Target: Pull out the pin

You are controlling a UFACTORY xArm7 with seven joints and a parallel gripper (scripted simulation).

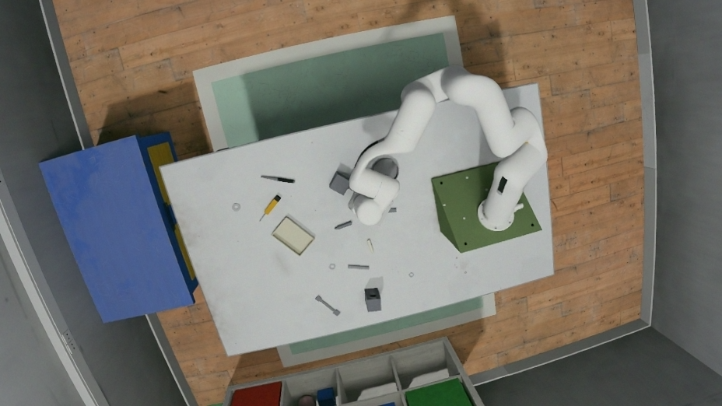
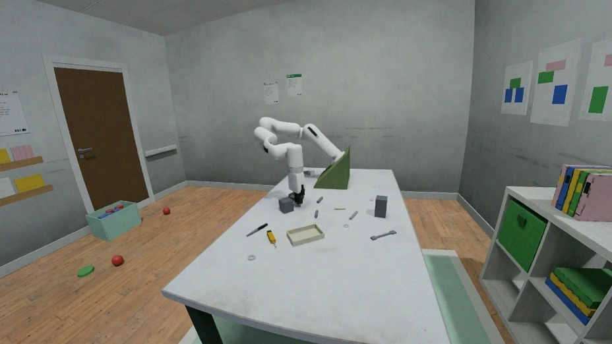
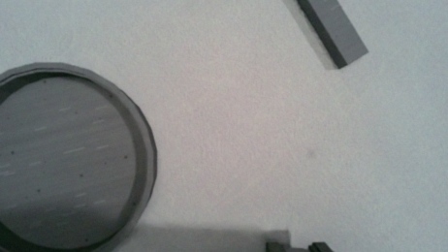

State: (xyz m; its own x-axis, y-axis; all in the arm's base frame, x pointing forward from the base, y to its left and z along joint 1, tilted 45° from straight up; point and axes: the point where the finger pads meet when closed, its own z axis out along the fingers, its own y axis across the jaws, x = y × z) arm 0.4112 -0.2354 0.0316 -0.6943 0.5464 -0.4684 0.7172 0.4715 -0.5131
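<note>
Now: hand 80 mm past the grey bar, 100 mm to the right of it and 30 mm above it. From my hand the other things lie so: cream peg (20 mm ahead, 230 mm to the left, 30 mm below); light grey pin (10 mm ahead, 10 mm to the right, 10 mm below); round dish (110 mm behind, 40 mm to the right, 30 mm below).
</note>
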